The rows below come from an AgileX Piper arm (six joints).
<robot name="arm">
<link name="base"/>
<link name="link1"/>
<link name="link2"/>
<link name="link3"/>
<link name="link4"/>
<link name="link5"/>
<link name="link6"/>
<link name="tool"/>
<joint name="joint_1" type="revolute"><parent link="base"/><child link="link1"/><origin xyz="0 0 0.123"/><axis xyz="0 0 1"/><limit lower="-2.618" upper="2.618"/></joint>
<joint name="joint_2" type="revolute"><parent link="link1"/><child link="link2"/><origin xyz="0 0 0"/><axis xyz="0 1 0"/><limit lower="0" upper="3.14"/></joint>
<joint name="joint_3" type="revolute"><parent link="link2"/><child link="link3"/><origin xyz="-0.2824 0 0.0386"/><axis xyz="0 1 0"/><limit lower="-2.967" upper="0"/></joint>
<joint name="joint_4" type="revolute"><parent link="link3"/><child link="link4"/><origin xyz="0.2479 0 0.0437"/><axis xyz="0.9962 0 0.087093"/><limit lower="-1.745" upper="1.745"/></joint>
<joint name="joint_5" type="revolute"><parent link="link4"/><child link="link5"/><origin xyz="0 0 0"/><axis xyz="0 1 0"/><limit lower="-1.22" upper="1.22"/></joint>
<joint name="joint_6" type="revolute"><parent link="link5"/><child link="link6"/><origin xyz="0.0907 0 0.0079"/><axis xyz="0.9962 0 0.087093"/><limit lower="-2.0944" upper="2.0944"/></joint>
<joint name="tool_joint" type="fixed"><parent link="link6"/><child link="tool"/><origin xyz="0 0 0" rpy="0 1.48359 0"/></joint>
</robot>
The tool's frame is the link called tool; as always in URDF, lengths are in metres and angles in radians.
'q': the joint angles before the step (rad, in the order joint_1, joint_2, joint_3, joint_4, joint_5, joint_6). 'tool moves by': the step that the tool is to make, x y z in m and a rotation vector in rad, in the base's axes. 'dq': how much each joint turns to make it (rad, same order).
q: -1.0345 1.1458 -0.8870 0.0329 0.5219 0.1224
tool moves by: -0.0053 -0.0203 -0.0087 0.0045 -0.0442 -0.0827
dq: -0.0622 0.0568 -0.0001 0.0280 -0.0746 0.0183
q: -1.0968 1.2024 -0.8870 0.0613 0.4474 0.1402
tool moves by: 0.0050 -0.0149 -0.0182 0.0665 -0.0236 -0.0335
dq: -0.0150 0.0780 -0.0002 0.0499 -0.0292 0.0046
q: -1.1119 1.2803 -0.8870 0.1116 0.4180 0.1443
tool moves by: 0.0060 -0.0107 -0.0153 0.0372 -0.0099 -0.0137
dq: 0.0001 0.0636 0.0008 0.0282 -0.0356 0.0003
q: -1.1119 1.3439 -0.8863 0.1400 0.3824 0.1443
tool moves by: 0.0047 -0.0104 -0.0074 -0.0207 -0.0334 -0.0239
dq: -0.0002 0.0444 -0.0001 0.0223 -0.0788 0.0063
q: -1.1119 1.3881 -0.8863 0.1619 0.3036 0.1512
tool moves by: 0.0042 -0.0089 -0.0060 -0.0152 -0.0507 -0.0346
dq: -0.0001 0.0380 -0.0001 0.0452 -0.0755 0.0047
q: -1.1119 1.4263 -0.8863 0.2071 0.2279 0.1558
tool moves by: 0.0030 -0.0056 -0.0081 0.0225 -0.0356 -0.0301
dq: -0.0002 0.0338 0.0000 0.0472 -0.0304 0.0038
